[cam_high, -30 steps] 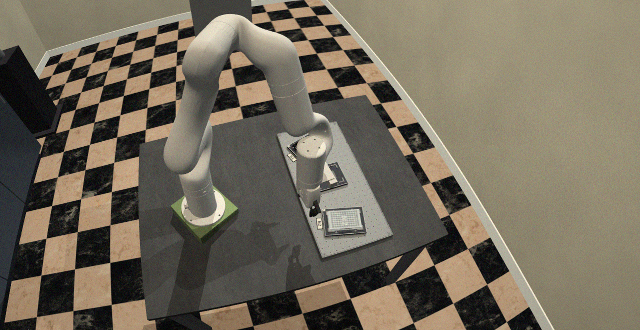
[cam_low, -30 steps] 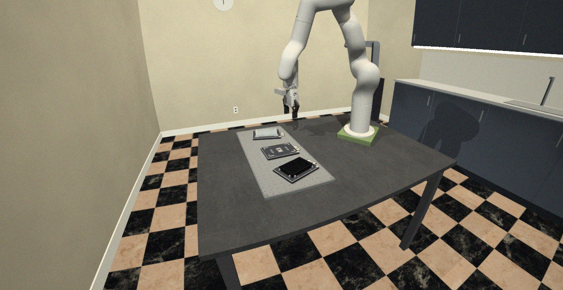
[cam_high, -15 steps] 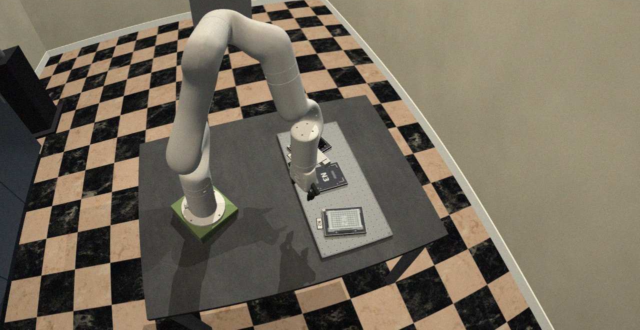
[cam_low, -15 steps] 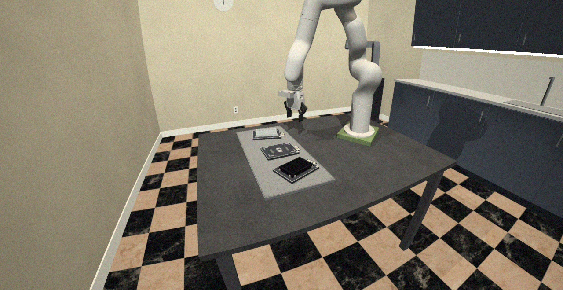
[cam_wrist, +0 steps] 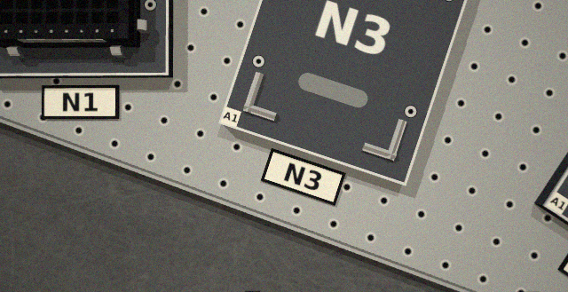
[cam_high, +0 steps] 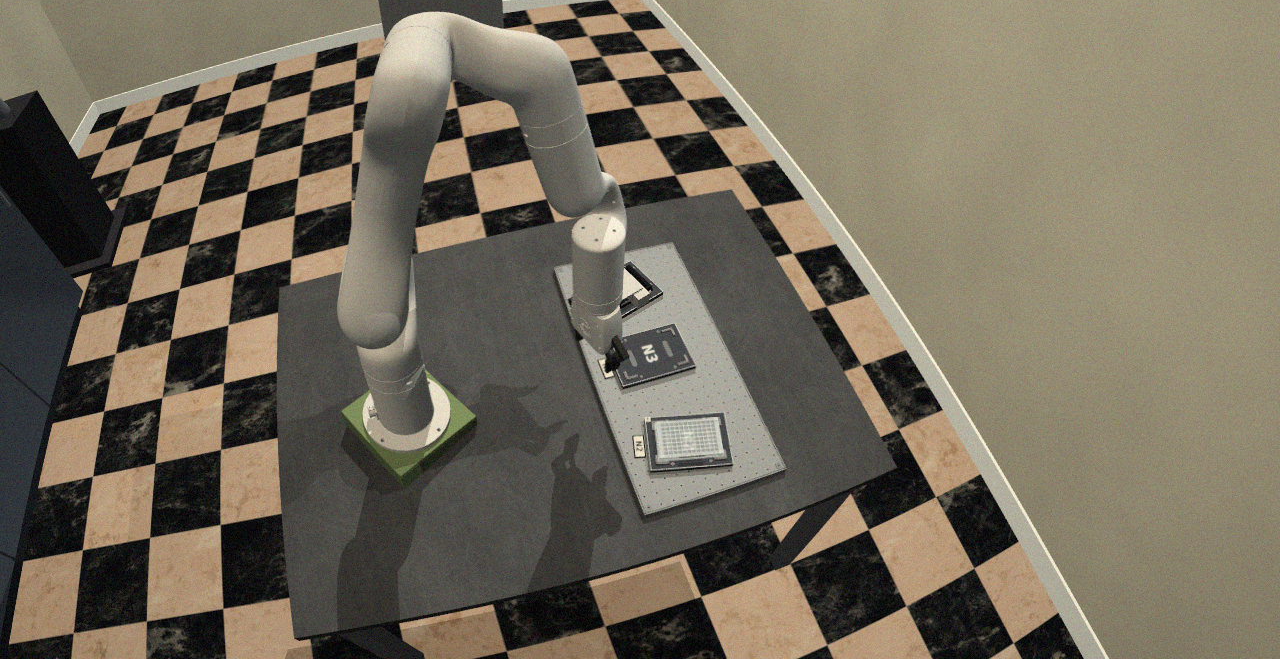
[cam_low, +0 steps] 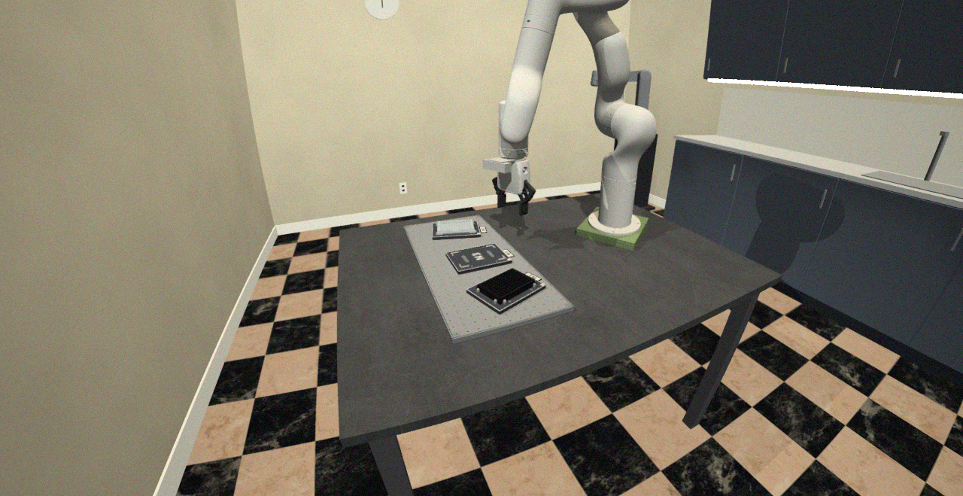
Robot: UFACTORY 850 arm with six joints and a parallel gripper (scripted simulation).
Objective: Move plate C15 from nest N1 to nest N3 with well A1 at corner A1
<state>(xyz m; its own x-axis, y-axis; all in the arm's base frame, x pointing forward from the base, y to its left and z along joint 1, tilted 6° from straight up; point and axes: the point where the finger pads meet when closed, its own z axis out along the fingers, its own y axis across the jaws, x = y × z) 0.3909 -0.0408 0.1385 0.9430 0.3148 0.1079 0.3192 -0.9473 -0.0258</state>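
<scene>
The black plate C15 is 12 cm ahead of my hand, 22 cm to the left of it and 11 cm below it. Also, from my hand: dark nest base: 13 cm ahead, 4 cm to the left, 13 cm below; then white plate C51: 13 cm ahead, 18 cm to the right, 11 cm below.
</scene>
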